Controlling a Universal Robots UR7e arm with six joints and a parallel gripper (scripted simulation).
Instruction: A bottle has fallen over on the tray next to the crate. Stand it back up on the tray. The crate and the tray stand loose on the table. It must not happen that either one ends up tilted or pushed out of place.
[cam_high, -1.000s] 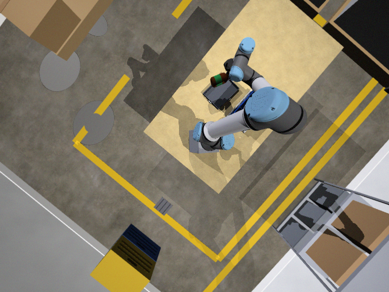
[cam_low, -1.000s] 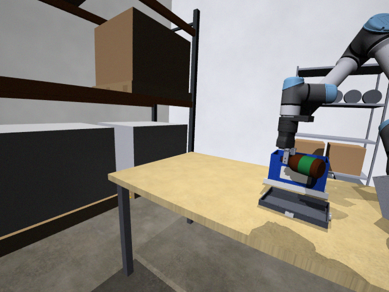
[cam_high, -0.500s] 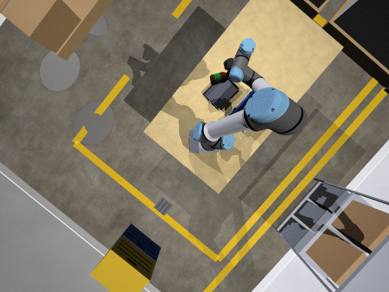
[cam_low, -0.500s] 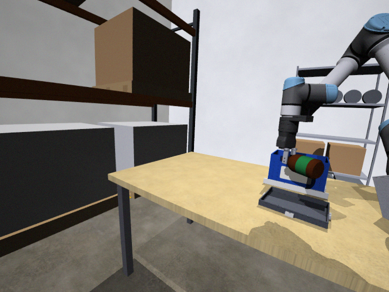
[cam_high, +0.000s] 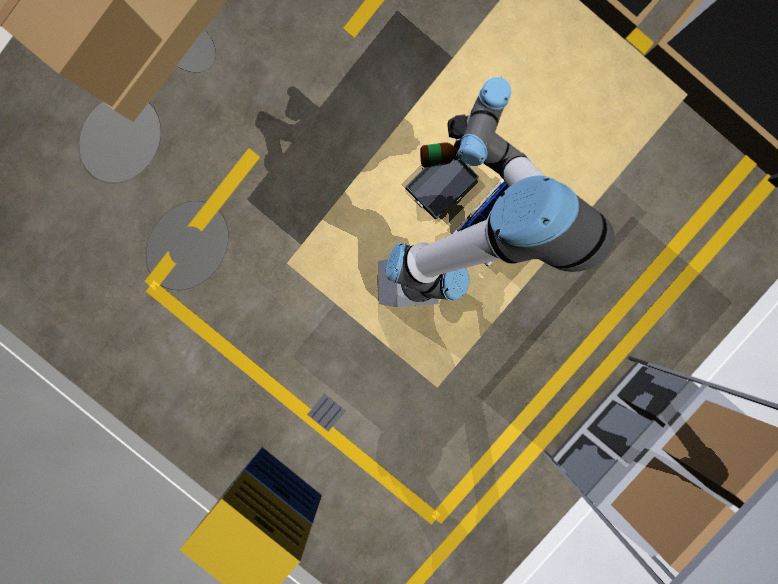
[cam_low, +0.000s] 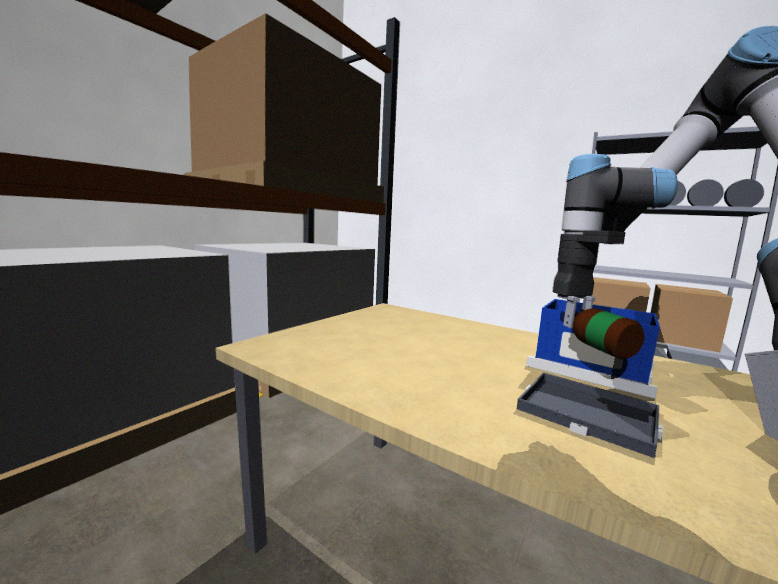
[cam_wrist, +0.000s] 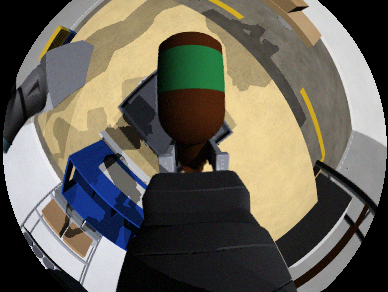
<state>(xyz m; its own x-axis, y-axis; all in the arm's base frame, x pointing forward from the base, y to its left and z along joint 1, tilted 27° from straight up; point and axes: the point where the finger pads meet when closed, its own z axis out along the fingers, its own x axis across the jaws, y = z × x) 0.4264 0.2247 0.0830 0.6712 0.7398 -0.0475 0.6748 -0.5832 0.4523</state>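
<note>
The bottle lies 40 mm behind my hand, 40 mm to the left of it and 10 mm below it. Round my hand: dark grey tray 50 mm behind, 10 mm to the right, 190 mm below; blue crate 40 mm behind, 300 mm to the right, 120 mm below.
</note>
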